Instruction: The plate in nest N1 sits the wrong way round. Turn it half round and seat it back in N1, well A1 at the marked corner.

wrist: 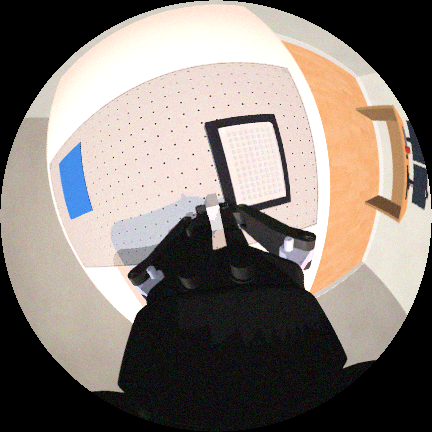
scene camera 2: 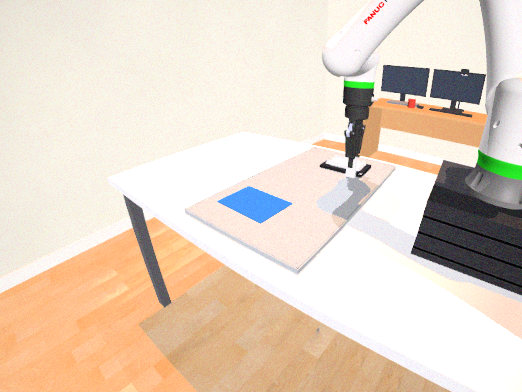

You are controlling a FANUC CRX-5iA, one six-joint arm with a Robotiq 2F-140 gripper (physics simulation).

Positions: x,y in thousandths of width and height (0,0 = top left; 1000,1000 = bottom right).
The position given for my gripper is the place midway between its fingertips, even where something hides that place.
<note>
I see my gripper (scene camera 2: 671,450), a white well plate (wrist: 582,351), a black-rimmed nest (wrist: 501,339) and a flat blue rectangle (wrist: 172,439).
My gripper also shows in the wrist view (wrist: 494,469).
</note>
